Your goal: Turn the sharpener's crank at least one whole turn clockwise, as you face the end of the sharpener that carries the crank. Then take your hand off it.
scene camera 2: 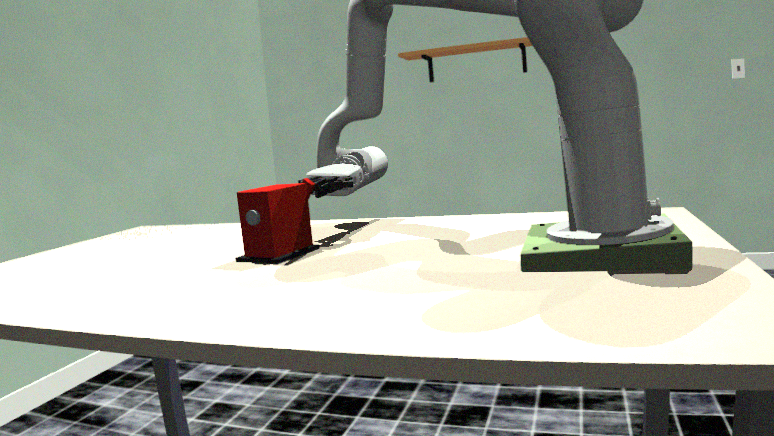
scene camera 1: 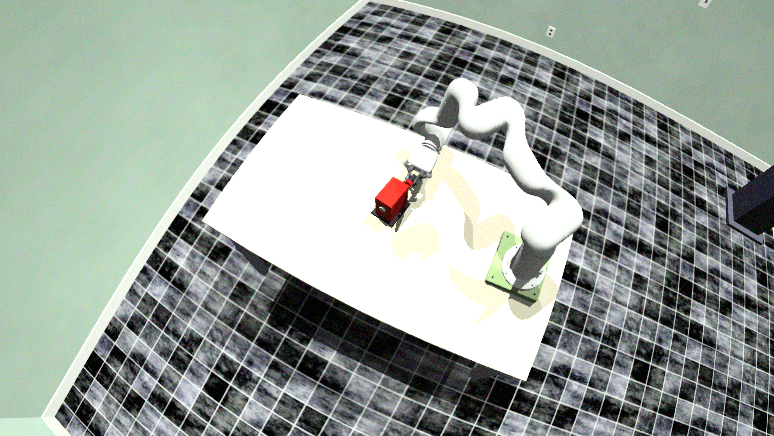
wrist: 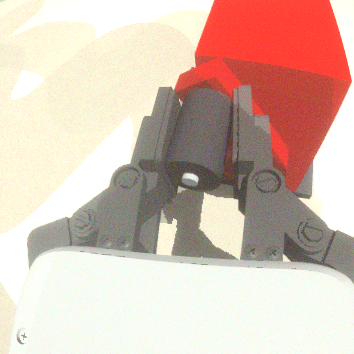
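The red sharpener stands upright on its dark base on the table. Its red crank arm slants down to the right across the crank end in the wrist view, with the knob end up and to the left. My gripper is shut on the dark cylindrical crank knob, one finger on each side. In both scene views the fingers hide most of the knob, and the crank's lower part is partly hidden in the wrist view.
The white table carries the sharpener and the arm's green base plate, which stands to the right in both scene views. A wooden wall shelf shows behind the arm. A dark piece of furniture stands off the table.
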